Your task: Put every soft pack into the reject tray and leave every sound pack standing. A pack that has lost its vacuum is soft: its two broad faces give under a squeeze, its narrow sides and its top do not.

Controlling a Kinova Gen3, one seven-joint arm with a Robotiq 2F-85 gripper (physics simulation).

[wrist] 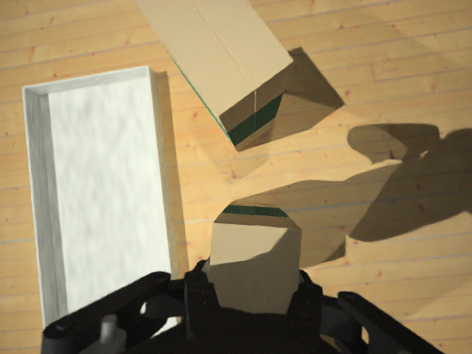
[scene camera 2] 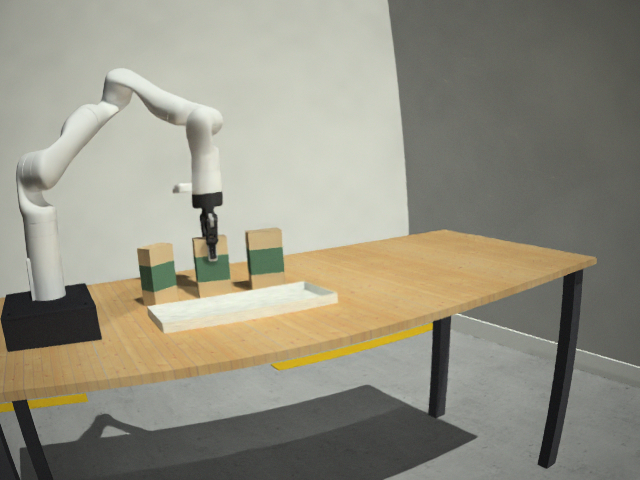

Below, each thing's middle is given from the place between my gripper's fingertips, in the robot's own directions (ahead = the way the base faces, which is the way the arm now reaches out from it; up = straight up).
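Labels:
For the white reject tray [scene camera 2: 241, 306], my hand is 8 cm above it, 2 cm short of it and 16 cm to the left of it.

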